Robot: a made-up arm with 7 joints.
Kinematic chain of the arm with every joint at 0, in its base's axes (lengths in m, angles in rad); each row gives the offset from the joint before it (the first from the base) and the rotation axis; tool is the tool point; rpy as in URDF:
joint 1: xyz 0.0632 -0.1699 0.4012 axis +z
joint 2: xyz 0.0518 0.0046 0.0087 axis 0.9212 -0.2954 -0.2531
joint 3: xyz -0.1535 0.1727 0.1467 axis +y
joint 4: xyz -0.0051 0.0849 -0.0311 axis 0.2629 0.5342 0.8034
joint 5: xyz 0.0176 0 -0.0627 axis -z
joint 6: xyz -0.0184 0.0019 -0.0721 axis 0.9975 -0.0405 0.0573
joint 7: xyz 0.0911 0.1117 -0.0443 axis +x
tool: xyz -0.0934 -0.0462 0.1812 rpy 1.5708 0 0
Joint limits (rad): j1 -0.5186..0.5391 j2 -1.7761..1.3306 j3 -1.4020..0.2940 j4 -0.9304..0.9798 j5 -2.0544..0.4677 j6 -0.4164..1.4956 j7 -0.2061..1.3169
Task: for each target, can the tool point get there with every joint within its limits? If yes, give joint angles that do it. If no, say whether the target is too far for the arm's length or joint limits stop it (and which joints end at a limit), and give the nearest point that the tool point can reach.
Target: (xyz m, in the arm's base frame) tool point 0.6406 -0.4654 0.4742
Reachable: no: joint limits stop it (at a limit: joint 1, joint 5, joint 7) | nearest point 0.2679 -0.1012 0.5810 | short by 0.532 m
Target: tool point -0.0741 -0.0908 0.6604
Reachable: yes | joints 0.3243 0.8687 -0.7646 0.6445 -0.7602 0.4207 -0.0374
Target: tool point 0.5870 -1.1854 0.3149
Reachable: no: too far | nearest point 0.1174 -0.3257 0.6172 | short by 1.025 m
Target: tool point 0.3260 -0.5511 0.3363
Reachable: no: joint limits stop it (at a limit: joint 1, joint 2, joint 5, joint 7) | nearest point 0.0024 -0.3196 0.2873 | short by 0.401 m
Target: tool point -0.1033 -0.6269 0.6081
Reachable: no: joint limits stop it (at a limit: joint 1, joint 2, joint 3, joint 4, joint 5, joint 6) | nearest point -0.0500 -0.3584 0.6469 | short by 0.276 m
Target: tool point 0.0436 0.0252 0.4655
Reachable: yes | joints -0.1393 0.4131 -0.2647 -0.1908 -0.0488 0.4462 0.8778
